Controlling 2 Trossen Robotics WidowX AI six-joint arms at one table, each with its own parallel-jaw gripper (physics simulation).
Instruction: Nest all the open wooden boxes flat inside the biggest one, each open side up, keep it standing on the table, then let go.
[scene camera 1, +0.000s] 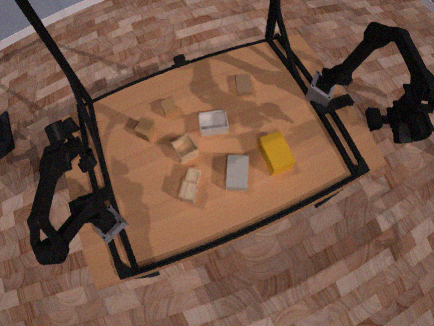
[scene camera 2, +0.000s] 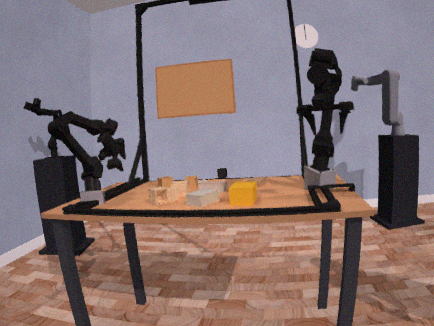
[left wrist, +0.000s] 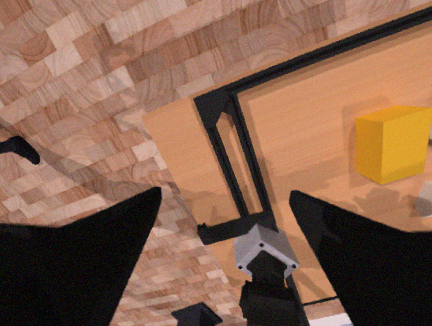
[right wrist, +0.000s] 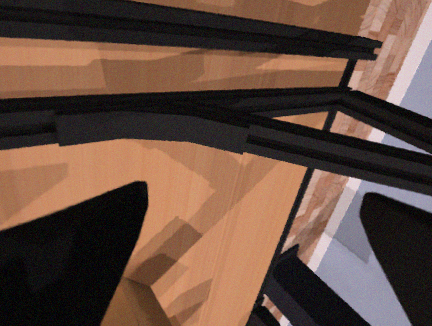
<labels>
The left gripper shows in scene camera 1 (381, 130), in scene camera 2 and in the left wrist view; in the right wrist view it is out of frame. One and the same spot on the left gripper: (scene camera 2: 309, 117) is (left wrist: 401, 232).
</labels>
